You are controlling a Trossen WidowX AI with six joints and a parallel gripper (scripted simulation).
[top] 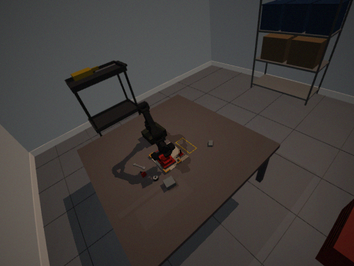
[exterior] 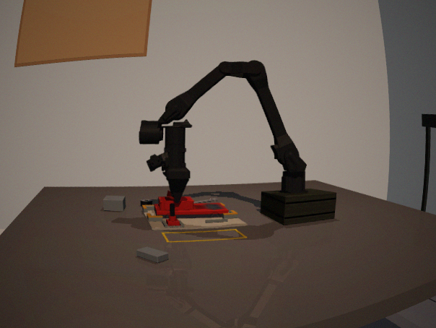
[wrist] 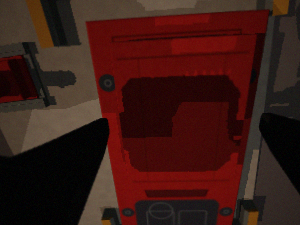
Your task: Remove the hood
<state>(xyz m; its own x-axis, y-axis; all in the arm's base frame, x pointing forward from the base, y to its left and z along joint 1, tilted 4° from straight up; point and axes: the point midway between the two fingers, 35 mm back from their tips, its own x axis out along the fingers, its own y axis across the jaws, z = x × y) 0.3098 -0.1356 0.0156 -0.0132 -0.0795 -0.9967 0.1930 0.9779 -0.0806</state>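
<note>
The hood lies 10 mm below my gripper tip. Also, from my gripper tip: dark wheel (50 mm ahead, 160 mm to the right, 40 mm below); then white bone-shaped piece (150 mm behind, 170 mm to the right, 40 mm below); then grey block (170 mm ahead, 120 mm to the right, 30 mm below).
</note>
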